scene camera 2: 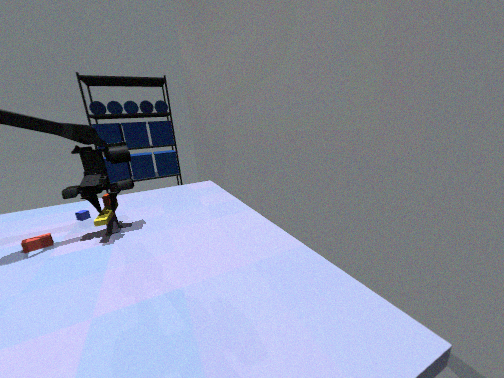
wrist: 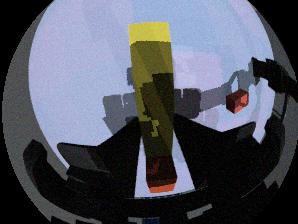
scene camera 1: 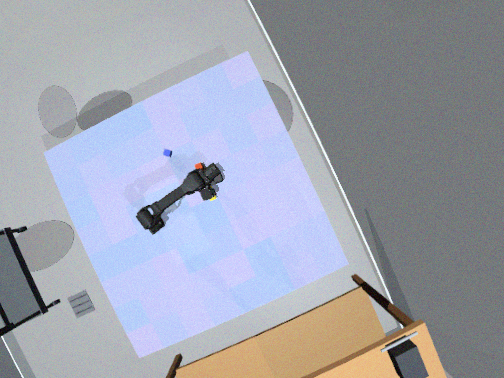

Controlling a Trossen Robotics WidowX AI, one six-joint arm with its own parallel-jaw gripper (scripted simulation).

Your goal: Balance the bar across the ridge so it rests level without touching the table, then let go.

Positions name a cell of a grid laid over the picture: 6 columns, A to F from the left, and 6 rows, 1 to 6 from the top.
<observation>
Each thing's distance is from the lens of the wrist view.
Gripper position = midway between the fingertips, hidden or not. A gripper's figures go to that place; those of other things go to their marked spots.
gripper (wrist: D4): 10 cm
bar (wrist: D2): 8 cm
</observation>
